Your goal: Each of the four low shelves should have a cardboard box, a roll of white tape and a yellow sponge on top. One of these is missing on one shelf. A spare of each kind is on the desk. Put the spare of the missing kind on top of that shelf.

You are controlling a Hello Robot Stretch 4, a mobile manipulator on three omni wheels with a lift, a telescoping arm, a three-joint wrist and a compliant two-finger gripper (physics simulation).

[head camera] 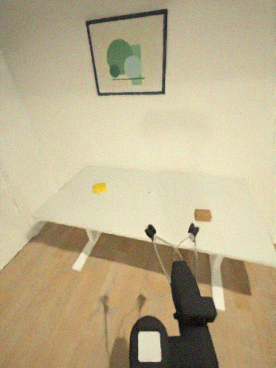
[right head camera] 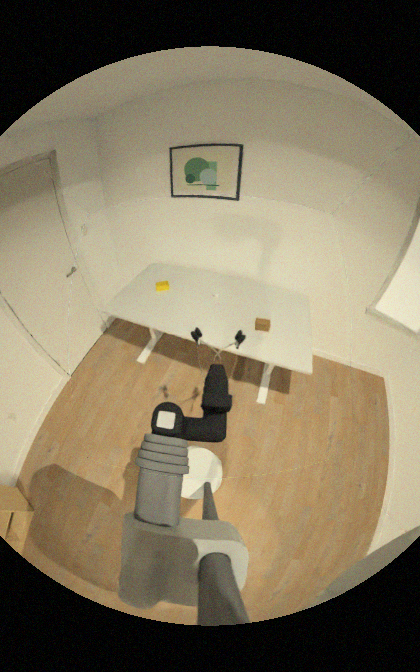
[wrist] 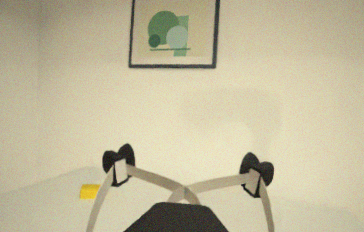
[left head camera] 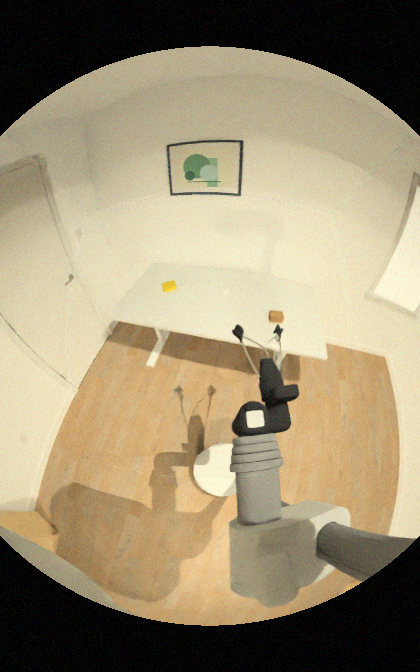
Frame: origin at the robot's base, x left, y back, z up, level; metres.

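Seen in the pictures: gripper, between the fingertips: (head camera: 170, 225) (wrist: 187, 161).
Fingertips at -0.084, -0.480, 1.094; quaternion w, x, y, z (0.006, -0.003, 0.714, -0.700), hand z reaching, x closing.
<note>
A point is followed by its place in that frame, as x, y, z.
The yellow sponge (head camera: 99, 188) {0.360, -1.215, 0.729} (left head camera: 169, 286) (right head camera: 162, 286) (wrist: 90, 191) {0.363, -1.215, 0.727} lies on the left part of the white desk (head camera: 125, 212) {0.135, -0.965, 0.692} (left head camera: 200, 307) (right head camera: 185, 305) (wrist: 45, 202) {0.528, -1.128, 0.693}. The brown cardboard box (head camera: 203, 215) {-0.365, -0.863, 0.741} (left head camera: 276, 316) (right head camera: 262, 324) lies on its right part. A faint whitish spot (head camera: 151, 192) {-0.059, -1.160, 0.710} (left head camera: 226, 291) (right head camera: 215, 295) between them may be the white tape; it is too pale to tell. My gripper (head camera: 172, 231) {-0.084, -0.480, 1.094} (left head camera: 258, 332) (right head camera: 218, 337) (wrist: 187, 161) {-0.084, -0.480, 1.094} is open and empty, in front of the box and to its left, overlapping the desk's front edge in the head views. None of the low shelves can be made out for certain.
A light wooden corner (left head camera: 25, 522) (right head camera: 12, 500) shows at the lower left, perhaps part of a shelf. A door (left head camera: 25, 240) (right head camera: 27, 225) is at the left. A framed picture (head camera: 161, 50) {-0.153, -1.514, 1.605} (wrist: 200, 59) {-0.098, -1.530, 1.396} hangs on the wall behind the desk. The desk's legs (head camera: 86, 255) (right head camera: 265, 387) stand below it.
</note>
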